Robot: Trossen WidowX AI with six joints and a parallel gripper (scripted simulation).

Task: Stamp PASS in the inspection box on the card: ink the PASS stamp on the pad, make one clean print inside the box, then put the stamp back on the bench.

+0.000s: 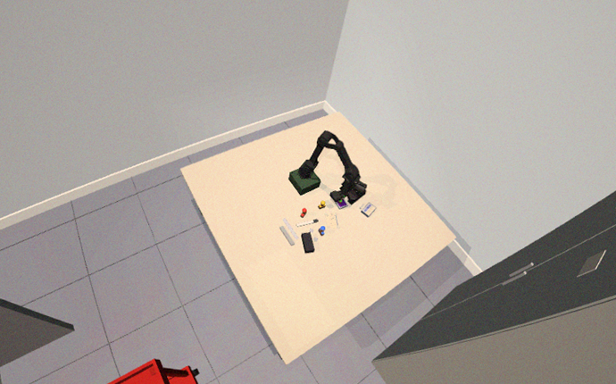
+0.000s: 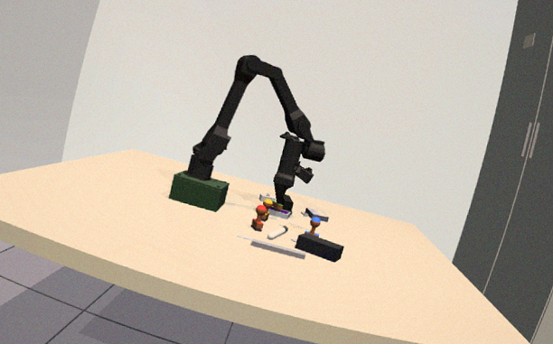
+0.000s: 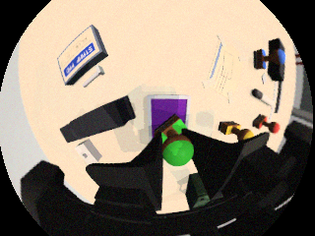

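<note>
My gripper tip is now right at the green-knobbed stamp. Also, from my gripper tip: pale card (10 cm ahead, 11 cm to the right, 4 cm below); purple ink pad (3 cm below); yellow-knobbed stamp (13 cm to the right, 2 cm below).
</note>
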